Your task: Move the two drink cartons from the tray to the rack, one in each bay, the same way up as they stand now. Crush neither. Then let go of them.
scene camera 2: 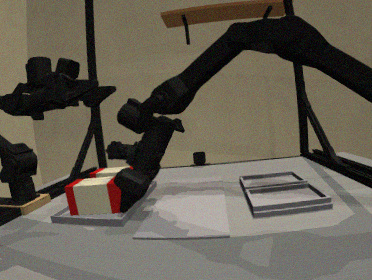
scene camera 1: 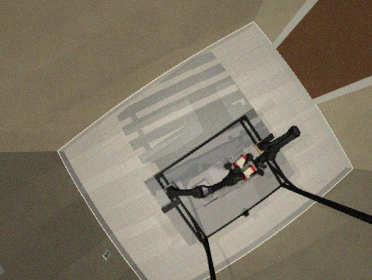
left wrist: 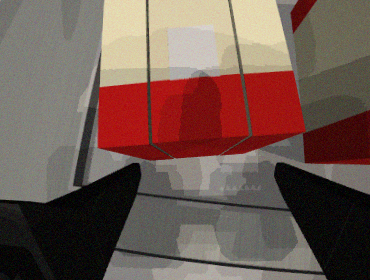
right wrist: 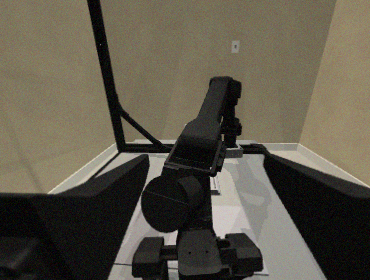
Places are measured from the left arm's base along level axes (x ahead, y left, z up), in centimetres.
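Where they show: left gripper, fingertip midpoint: [scene camera 2: 128, 204] [left wrist: 207, 169]; right gripper, fingertip midpoint: [scene camera 2: 107, 85] [scene camera 1: 246, 171] [right wrist: 205, 159]; left arm's base, origin of the base link: [scene camera 1: 171, 190] [right wrist: 229, 145]; right arm's base, origin of the base link: [scene camera 2: 24, 199] [scene camera 1: 261, 146].
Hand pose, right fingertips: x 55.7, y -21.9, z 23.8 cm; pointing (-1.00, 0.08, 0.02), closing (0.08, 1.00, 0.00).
Observation:
Each offset is from my right fingertips to the centre of the thing. Level surfaces: height alone.
Two cream cartons with red ends lie side by side in the grey tray @[dy -4.8, dx +4.9, dz -27.4 cm] [scene camera 2: 84, 219]: the front carton @[dy +1.0, dx +5.7, dz -24.2 cm] [scene camera 1: 240, 161] [scene camera 2: 92, 196] [left wrist: 192, 107] and the back carton @[dy -10.1, dx +5.0, dz -24.2 cm] [scene camera 1: 249, 172] [scene camera 2: 111, 172] [left wrist: 332, 75]. My left gripper [scene camera 2: 125, 204] [left wrist: 207, 169] is open and empty, low at the right end of the tray in scene camera 2. In the left wrist view the front carton's red end lies just ahead of its fingertips. My right gripper [scene camera 2: 111, 92] is open and empty, high above the tray. The two-bay rack @[dy -0.1, dx -35.8, dz -27.2 cm] [scene camera 2: 295, 206] stands at the right in scene camera 2, its bays empty.
A flat pale mat @[dz -27.8 cm] [scene camera 2: 190, 225] lies between tray and rack. The left arm [scene camera 2: 210, 60] [right wrist: 200, 130] arches over that area and hides part of the tray. Black frame posts [scene camera 2: 93, 50] [right wrist: 107, 75] stand around the table. A small black box [scene camera 2: 199, 158] is at its far edge.

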